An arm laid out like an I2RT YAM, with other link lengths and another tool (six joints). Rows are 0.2 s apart.
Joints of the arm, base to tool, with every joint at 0 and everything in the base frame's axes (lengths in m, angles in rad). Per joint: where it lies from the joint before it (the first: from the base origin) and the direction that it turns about. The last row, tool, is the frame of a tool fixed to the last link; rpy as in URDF.
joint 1: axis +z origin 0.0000 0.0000 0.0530
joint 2: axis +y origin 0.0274 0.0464 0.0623
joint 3: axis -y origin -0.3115 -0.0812 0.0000
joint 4: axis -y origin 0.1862 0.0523 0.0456
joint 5: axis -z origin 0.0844 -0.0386 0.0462
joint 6: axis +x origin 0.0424 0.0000 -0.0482
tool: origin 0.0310 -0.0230 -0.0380 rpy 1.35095 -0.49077 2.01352
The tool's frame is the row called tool.
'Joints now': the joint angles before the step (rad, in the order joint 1, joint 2, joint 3, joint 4, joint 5, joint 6). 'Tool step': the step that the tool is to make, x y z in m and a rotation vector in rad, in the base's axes. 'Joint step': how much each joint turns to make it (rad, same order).
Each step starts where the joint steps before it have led.
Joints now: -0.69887 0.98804 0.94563 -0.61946 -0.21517 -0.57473
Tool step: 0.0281 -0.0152 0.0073 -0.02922 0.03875 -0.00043
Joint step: 0.06752 0.11076 0.05820 0.04101 0.08239 0.00530
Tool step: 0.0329 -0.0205 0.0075 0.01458 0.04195 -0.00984
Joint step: 0.02299 0.14902 0.11632 -0.00860 0.03323 0.01147
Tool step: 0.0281 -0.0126 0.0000 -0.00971 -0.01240 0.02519
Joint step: 0.02204 0.08797 0.03946 0.06394 -0.00171 -0.00286
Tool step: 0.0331 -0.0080 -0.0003 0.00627 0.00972 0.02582
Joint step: 0.04342 0.10317 0.07721 0.01548 0.01335 0.01152
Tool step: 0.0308 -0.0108 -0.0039 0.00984 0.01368 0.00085
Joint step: 0.02390 0.10748 0.08265 0.00936 0.01634 0.01638
